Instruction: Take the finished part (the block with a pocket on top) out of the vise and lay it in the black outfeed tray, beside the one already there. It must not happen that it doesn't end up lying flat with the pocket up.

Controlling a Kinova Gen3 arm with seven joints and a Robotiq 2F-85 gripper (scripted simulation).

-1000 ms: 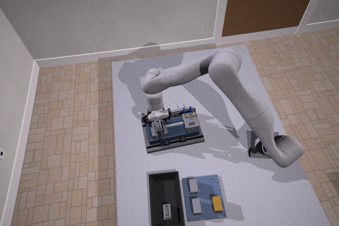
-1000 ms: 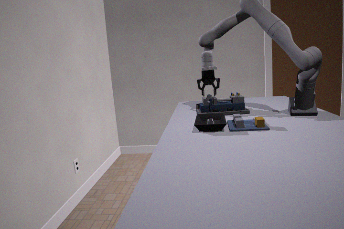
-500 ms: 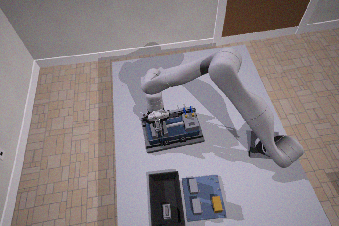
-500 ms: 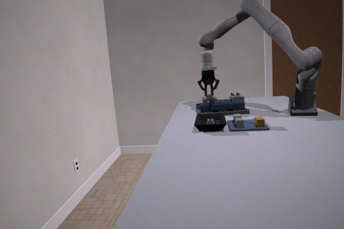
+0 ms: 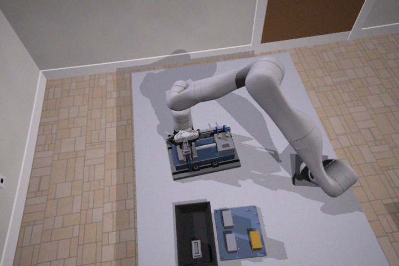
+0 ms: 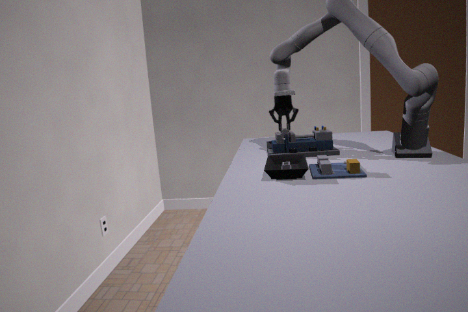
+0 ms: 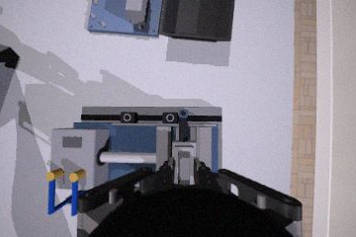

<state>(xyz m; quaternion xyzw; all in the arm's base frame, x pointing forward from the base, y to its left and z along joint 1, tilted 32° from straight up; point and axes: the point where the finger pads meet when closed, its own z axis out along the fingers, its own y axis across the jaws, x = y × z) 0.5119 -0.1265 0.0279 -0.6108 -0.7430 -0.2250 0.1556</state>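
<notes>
Now: the blue vise 80 mm below my hand, 70 mm behind it and 10 mm to the right of it. Also, from my hand: yellow block (370 mm to the left, 260 mm behind, 100 mm below); blue fixture plate (330 mm to the left, 210 mm behind, 120 mm below).
</notes>
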